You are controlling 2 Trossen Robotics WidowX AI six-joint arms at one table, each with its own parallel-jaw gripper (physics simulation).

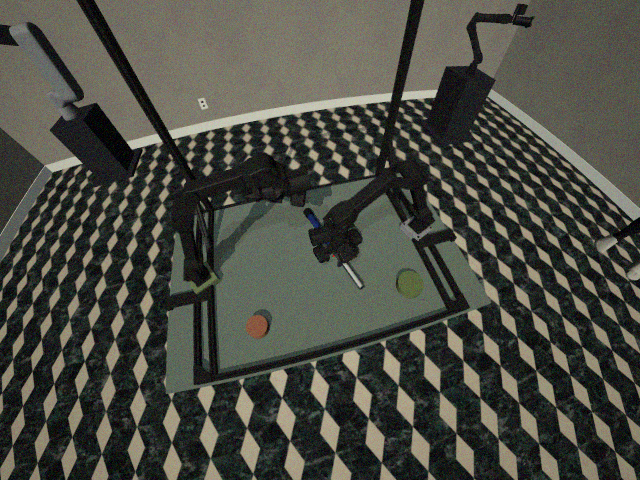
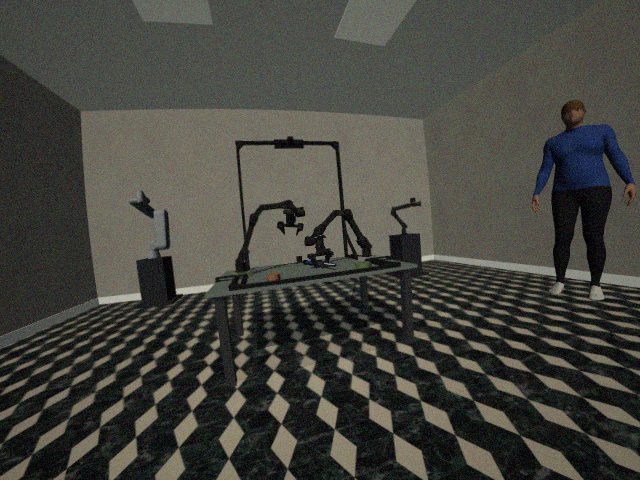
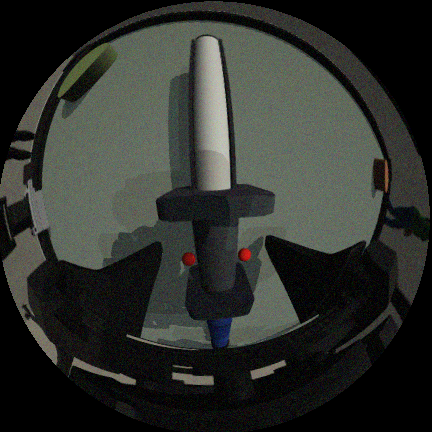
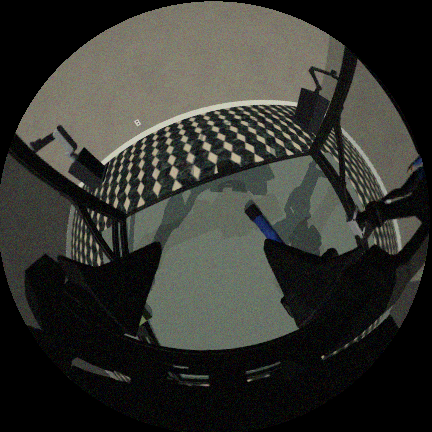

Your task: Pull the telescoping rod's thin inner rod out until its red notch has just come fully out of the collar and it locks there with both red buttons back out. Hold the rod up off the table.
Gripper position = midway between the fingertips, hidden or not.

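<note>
Right gripper, my own (image 4: pixel 212 246): open, holding nothing. My left gripper (image 1: pixel 337 255), (image 3: pixel 213 244) is visible to me as well. I also see a telescoping rod (image 3: pixel 217 289).
</note>
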